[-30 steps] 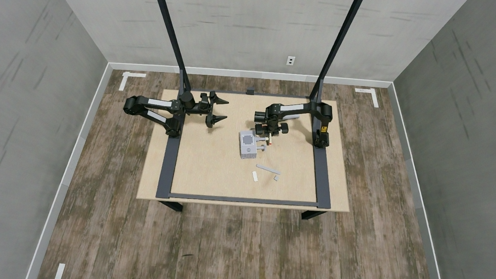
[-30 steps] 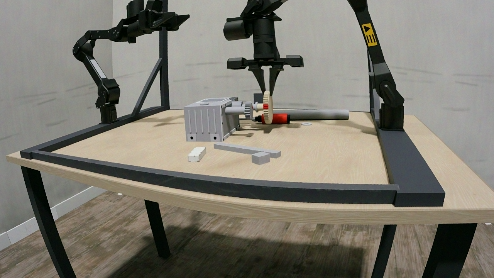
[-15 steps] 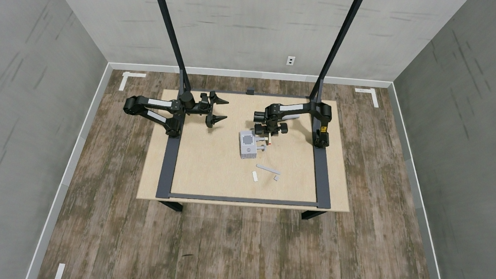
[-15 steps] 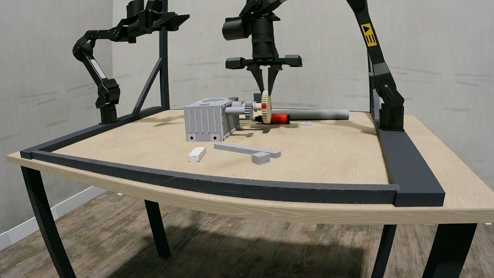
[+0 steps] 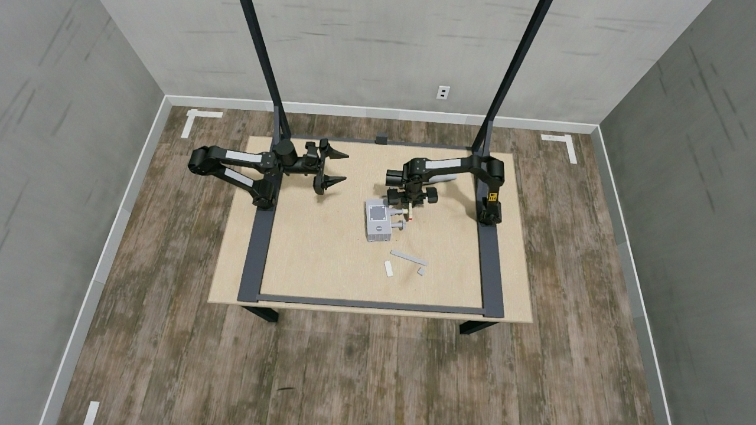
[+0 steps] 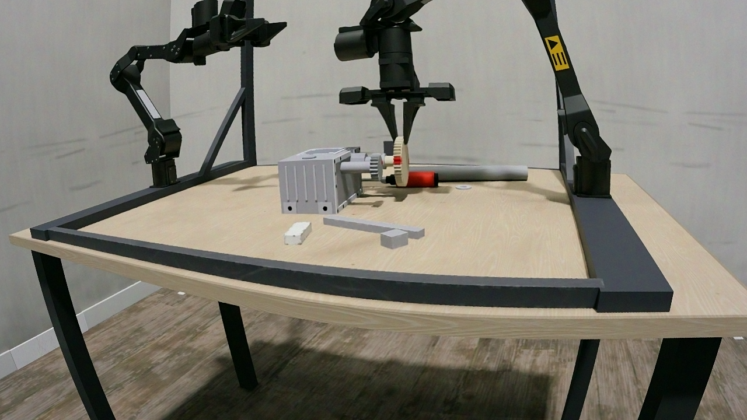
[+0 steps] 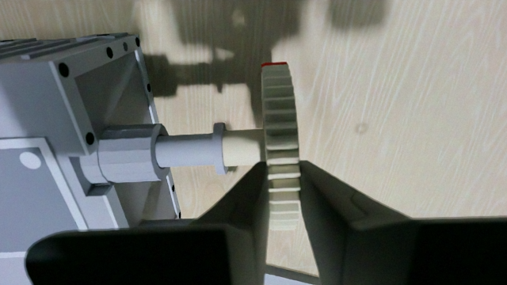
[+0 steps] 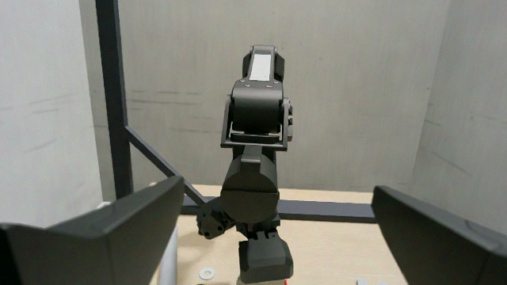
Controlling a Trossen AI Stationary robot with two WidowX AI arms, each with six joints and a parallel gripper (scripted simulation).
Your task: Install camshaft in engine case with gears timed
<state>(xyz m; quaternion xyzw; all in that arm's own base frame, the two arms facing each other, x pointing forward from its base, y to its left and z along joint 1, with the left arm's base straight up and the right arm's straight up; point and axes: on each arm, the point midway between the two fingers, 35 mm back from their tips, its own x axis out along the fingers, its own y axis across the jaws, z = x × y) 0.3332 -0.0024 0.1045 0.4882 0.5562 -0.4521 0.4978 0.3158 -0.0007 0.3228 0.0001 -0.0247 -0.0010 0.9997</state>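
My left hand is 7 cm short of the crank gear, 2 cm to the left of it and 6 cm above it. Also, from my left hand: white block: 23 cm ahead, 7 cm to the right, 12 cm below; grey bar: 18 cm ahead, 1 cm to the left, 12 cm below; red screwdriver: 9 cm behind, 4 cm to the right, 11 cm below.
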